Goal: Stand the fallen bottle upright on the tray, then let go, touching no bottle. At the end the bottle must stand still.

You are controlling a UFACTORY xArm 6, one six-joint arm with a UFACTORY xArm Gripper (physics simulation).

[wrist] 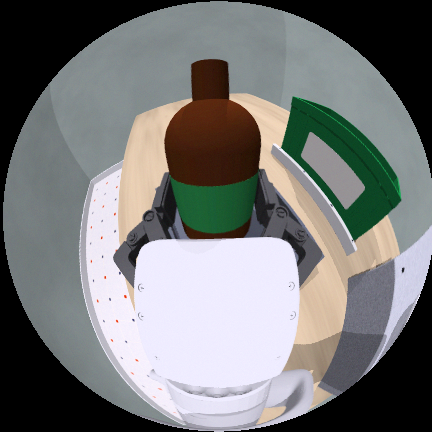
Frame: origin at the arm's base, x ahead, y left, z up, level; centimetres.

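Seen in the pictures: gripper, fingertip midpoint: (214, 179).
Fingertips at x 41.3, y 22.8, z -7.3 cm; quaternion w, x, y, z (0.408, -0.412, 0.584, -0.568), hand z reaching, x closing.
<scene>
Offsets run from my fingertips to a thing's top centre. Level surfaces: height alone.
A brown bottle @(dx +0.2, dy -0.1, dz +10.9 cm) (212, 142) with a green label band is in the middle of the wrist view, its neck pointing to the top of the picture. My gripper (214, 179) is shut on the bottle, with one dark finger on each side of the green label. The bottle's lower end is partly hidden behind the white gripper housing. Parts of a blue-grey surface, perhaps the tray, show beyond the fingers and the bottle's lower end. It is mostly hidden, and I cannot tell whether the bottle touches it.
A green crate @(dx +0.3, dy -31.4, dz +6.1 cm) (372, 187) with a grey panel stands at the right, behind a low grey rail @(dx -0.3, dy -21.5, dz -8.4 cm) (315, 197). A white board (107, 250) with red and dark dots lies at the left. The wooden table top @(dz -11.4 cm) (320, 300) shows beneath. A grey plate (367, 300) is at lower right.
</scene>
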